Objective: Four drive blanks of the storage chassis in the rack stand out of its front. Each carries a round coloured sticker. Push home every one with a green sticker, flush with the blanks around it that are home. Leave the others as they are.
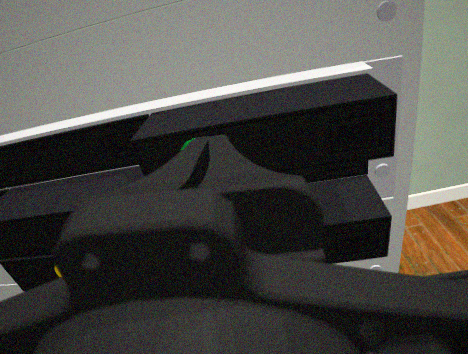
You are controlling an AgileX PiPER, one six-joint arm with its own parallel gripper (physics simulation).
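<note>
A black drive blank (325,131) at the upper right stands out of the chassis front. A sliver of its green sticker (188,144) shows beside the fingertips. My gripper (213,157) is shut and empty, with its tips in front of this blank's left part; contact cannot be told. A second blank (357,239) stands out below it on the right; no sticker shows on its visible part. Another blank (30,232) stands out at the left, its sticker not visible. Below that, the edge of a yellow sticker (58,271) shows beside the gripper body, which hides much of the lower front.
The dark front (70,147) at the upper left lies further back than the upper right blank. A pale strip (240,87) runs above the blanks, under a grey panel (200,45). The rack's side flange (400,150) stands at the right, with a green wall and wooden floor beyond.
</note>
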